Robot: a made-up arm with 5 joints.
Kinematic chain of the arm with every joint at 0, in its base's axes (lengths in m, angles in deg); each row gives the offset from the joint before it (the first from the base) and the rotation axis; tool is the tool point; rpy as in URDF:
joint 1: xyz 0.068 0 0.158 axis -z
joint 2: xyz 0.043 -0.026 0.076 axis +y
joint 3: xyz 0.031 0 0.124 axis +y
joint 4: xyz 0.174 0 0.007 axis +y
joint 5: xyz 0.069 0.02 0 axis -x
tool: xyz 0 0 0 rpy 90 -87.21 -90
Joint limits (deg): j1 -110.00..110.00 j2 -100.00..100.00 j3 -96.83..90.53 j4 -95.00..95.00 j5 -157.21..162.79
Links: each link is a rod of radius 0.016 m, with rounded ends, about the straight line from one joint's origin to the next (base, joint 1, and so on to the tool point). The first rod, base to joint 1, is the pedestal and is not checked.
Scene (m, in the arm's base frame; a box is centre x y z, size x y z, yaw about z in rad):
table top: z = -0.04
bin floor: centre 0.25 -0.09 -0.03 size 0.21 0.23 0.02 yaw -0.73
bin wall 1: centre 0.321 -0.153 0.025 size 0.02 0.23 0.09 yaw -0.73
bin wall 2: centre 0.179 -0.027 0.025 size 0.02 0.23 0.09 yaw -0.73
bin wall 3: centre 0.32 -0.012 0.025 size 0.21 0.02 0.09 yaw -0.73
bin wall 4: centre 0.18 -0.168 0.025 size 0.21 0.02 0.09 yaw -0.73
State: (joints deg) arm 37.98 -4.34 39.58 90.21 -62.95
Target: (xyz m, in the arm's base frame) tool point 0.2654 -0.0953 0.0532
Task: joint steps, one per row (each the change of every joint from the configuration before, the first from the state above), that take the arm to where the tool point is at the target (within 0.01 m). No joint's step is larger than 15 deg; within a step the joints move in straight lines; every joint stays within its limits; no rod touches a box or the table.
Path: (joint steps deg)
1: -2.76 12.77 -6.93 -8.15 0.00
2: -2.75 12.77 -6.94 -8.15 0.00
3: -2.76 12.77 -6.93 -8.15 0.00
4: -2.75 12.77 -6.94 -8.15 0.00
5: -2.76 12.77 -6.93 -8.15 0.00

